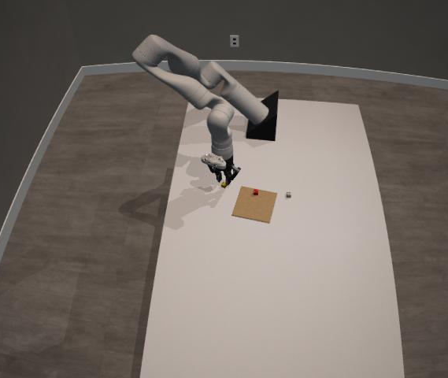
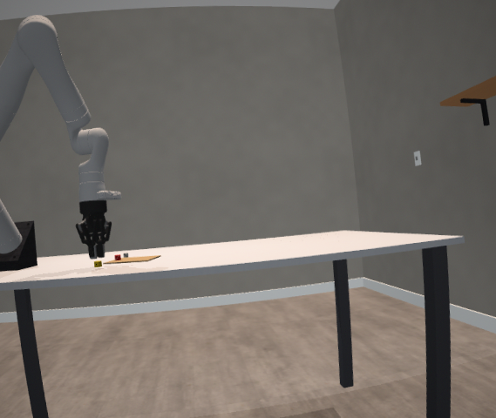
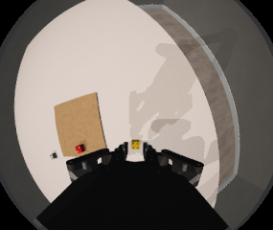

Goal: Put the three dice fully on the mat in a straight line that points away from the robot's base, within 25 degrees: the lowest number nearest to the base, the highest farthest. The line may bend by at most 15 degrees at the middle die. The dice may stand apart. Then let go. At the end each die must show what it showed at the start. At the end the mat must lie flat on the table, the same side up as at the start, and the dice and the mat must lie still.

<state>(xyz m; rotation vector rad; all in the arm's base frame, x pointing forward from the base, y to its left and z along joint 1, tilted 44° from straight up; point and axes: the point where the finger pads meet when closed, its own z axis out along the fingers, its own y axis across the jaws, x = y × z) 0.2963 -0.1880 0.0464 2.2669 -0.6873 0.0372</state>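
My hand is 30 mm above the yellow die. The rest, counted from my hand: square mat (110 mm to the left, 90 mm ahead, 40 mm below); red die (120 mm to the left, 50 mm ahead, 30 mm below); white die (240 mm to the left, 60 mm ahead, 30 mm below).
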